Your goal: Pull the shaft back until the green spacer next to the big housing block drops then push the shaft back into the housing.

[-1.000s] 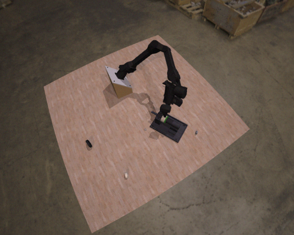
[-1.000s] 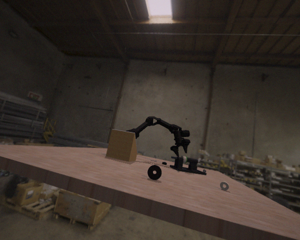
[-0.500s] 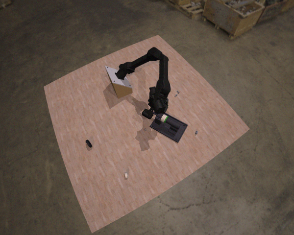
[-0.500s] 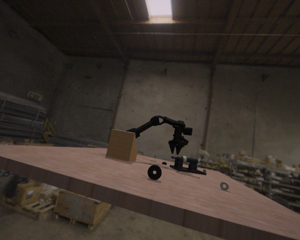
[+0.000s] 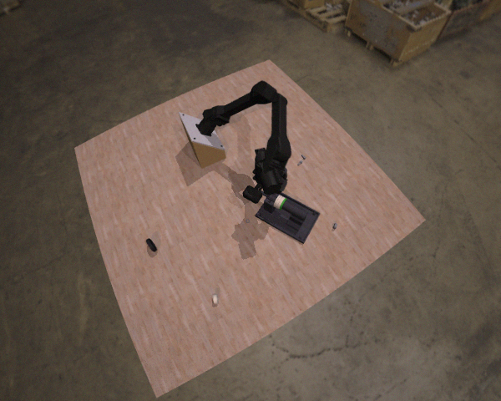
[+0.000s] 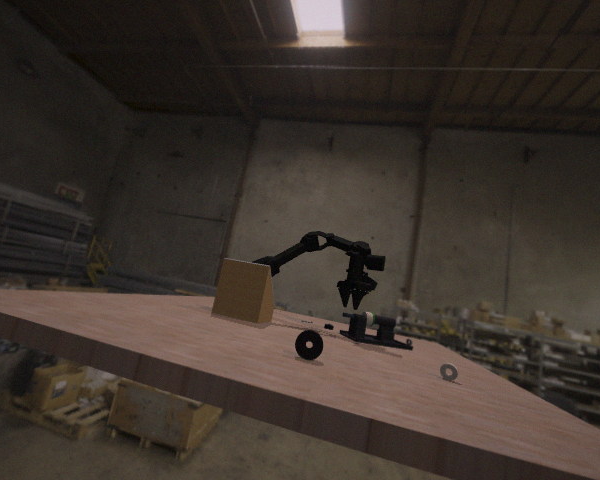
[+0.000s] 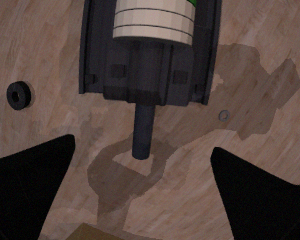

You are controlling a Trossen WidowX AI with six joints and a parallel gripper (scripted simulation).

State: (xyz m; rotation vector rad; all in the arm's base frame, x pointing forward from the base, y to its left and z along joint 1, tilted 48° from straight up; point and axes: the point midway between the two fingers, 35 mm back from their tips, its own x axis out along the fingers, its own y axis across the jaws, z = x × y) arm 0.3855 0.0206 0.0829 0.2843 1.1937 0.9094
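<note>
The grey-blue shaft is 40 mm ahead of my gripper tip, 30 mm below it and 20 mm to the left of it. The rest, counted from my gripper tip: green spacer: 80 mm ahead, 40 mm to the left, 30 mm below; then white ring: 360 mm to the right, 260 mm ahead, 90 mm below; then white spacer: 70 mm ahead, 40 mm to the left, 30 mm below.
</note>
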